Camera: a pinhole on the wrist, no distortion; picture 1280 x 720 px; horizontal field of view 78.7 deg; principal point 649.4 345.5 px. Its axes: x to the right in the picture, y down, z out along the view. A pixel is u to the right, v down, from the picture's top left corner.
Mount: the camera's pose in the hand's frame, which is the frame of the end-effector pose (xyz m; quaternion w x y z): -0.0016 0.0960 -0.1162 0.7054 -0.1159 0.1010 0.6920
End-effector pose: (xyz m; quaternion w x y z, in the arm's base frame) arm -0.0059 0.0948 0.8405 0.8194 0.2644 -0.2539 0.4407
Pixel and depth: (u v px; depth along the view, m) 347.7 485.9 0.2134
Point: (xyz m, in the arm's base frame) -0.1191 0.0340 0.9095
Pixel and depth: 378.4 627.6 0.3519
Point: -0.1943 -0.1108 0.9546
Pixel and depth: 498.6 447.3 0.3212
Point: -0.1839 -0.0077 0.9878
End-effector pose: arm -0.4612 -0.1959 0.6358 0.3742 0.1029 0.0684 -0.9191
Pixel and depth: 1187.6 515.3 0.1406
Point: -0.2743 -0.3360 0.6204
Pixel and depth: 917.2 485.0 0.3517
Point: -0.2149 -0.4131 0.8120
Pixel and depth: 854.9 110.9 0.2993
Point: -0.3579 -0.4679 0.7455
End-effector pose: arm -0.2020 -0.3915 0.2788 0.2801 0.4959 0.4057 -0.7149
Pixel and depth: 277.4 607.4 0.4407
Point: -0.2948 -0.7202 0.4859
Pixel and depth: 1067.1 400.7 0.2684
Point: 0.0123 -0.6352 0.2216
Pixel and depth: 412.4 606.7 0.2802
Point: -0.1687 -0.5933 0.3751
